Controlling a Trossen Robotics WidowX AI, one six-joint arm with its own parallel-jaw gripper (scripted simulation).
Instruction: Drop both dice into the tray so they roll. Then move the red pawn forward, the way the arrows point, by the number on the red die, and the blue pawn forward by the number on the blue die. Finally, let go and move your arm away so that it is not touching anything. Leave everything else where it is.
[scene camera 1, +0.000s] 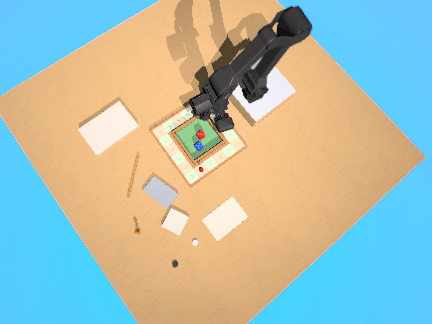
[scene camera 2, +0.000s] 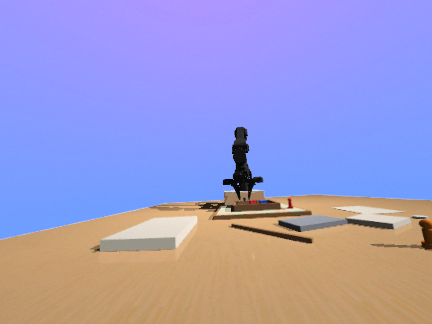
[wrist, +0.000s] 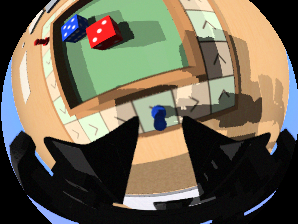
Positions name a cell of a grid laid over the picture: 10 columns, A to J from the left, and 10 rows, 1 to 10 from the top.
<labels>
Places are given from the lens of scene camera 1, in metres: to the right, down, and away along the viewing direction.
green tray (scene camera 1: E5): -0.12, -0.10, 1.00
</labels>
